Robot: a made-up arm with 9 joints. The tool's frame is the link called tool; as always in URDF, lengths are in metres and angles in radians.
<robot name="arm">
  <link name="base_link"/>
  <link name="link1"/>
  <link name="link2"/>
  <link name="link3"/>
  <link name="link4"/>
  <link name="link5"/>
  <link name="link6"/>
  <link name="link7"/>
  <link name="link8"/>
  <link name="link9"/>
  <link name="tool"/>
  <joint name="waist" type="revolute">
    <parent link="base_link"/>
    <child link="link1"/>
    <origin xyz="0 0 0.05" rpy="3.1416 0 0"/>
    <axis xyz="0 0 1"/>
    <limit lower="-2.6" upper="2.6" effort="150" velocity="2.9"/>
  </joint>
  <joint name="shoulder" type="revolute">
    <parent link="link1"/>
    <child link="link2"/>
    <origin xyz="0.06 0.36 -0.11" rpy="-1.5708 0 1.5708"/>
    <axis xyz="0 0 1"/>
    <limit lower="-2.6" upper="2.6" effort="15" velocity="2.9"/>
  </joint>
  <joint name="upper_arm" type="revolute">
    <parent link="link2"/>
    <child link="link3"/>
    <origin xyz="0.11 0.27 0.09" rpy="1.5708 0 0"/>
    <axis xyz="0 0 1"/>
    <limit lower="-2.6" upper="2.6" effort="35" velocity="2.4"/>
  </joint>
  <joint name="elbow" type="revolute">
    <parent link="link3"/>
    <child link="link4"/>
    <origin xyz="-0.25 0.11 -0.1" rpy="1.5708 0 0"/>
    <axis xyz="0 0 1"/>
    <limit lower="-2.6" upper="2.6" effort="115" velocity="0.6"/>
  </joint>
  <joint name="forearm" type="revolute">
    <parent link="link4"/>
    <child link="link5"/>
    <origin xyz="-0.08 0.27 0.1" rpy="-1.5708 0 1.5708"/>
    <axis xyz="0 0 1"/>
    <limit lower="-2.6" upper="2.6" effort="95" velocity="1.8"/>
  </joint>
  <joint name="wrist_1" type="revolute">
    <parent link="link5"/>
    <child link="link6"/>
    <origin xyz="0.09 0.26 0.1" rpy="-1.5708 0 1.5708"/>
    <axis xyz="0 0 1"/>
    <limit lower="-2.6" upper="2.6" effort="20" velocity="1.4"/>
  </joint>
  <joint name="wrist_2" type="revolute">
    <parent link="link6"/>
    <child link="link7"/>
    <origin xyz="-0.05 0.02 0.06" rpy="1.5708 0 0"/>
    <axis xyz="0 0 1"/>
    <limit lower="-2.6" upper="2.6" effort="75" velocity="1.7"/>
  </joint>
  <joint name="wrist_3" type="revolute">
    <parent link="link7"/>
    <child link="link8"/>
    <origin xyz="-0.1 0.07 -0.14" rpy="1.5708 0 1.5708"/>
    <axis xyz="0 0 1"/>
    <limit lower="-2.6" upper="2.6" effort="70" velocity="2"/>
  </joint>
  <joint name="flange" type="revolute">
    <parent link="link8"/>
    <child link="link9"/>
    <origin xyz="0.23 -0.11 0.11"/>
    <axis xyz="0 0 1"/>
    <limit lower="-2.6" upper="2.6" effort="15" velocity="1"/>
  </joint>
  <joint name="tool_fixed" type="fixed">
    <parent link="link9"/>
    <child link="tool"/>
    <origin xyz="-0.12 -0.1 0.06" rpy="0 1.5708 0"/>
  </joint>
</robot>
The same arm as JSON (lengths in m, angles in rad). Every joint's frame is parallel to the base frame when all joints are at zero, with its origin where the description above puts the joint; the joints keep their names.
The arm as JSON. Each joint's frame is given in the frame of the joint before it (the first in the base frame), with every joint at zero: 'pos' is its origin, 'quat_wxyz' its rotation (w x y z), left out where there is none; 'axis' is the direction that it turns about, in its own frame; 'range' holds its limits. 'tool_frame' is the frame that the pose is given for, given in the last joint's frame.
{"length_unit": "m", "angle_unit": "rad", "joints": [{"joint": "waist", "pos": [0.0, 0.0, 0.05], "axis": "-z", "range": [-2.6, 2.6]}, {"joint": "shoulder", "pos": [0.06, -0.36, 0.11], "axis": "-x", "range": [-2.6, 2.6]}, {"joint": "upper_arm", "pos": [-0.09, -0.11, 0.27], "axis": "-z", "range": [-2.6, 2.6]}, {"joint": "elbow", "pos": [-0.11, 0.25, 0.1], "axis": "+x", "range": [-2.6, 2.6]}, {"joint": "forearm", "pos": [0.1, 0.08, -0.27], "axis": "+y", "range": [-2.6, 2.6]}, {"joint": "wrist_1", "pos": [-0.26, 0.1, -0.09], "axis": "+z", "range": [-2.6, 2.6]}, {"joint": "wrist_2", "pos": [0.05, -0.02, 0.06], "axis": "+y", "range": [-2.6, 2.6]}, {"joint": "wrist_3", "pos": [0.1, -0.14, 0.07], "axis": "-x", "range": [-2.6, 2.6]}, {"joint": "flange", "pos": [-0.11, -0.11, 0.23], "axis": "-x", "range": [-2.6, 2.6]}], "tool_frame": {"pos": [-0.06, -0.1, -0.12], "quat_wxyz": [1.0, 0.000006, 0.000004, 0.000002]}}
